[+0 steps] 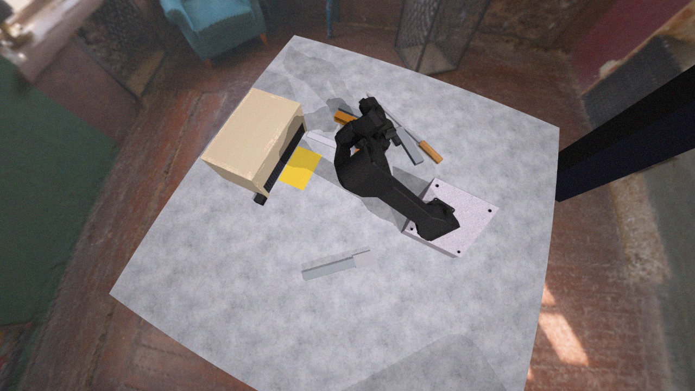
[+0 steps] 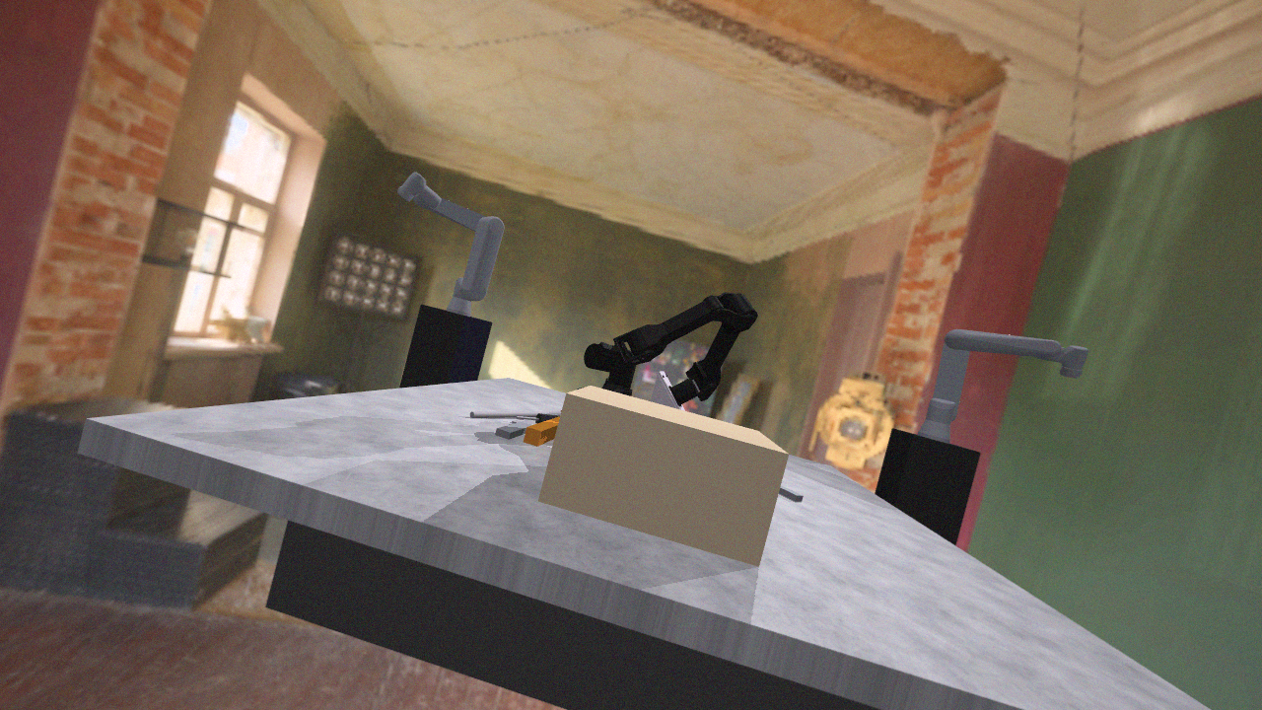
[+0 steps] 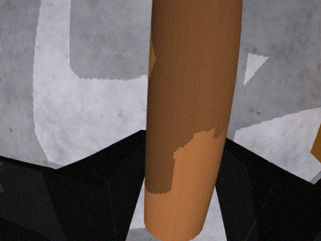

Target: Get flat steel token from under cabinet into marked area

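Now: the grey bar 120 mm to the right of my gripper tip and 80 mm behind it. Also, from my gripper tip: flat grey token (330 mm ahead, 180 mm to the left, 10 mm below); orange bar (110 mm ahead, 100 mm to the right, 10 mm above); black-handled tool (160 mm to the right, 30 mm ahead).
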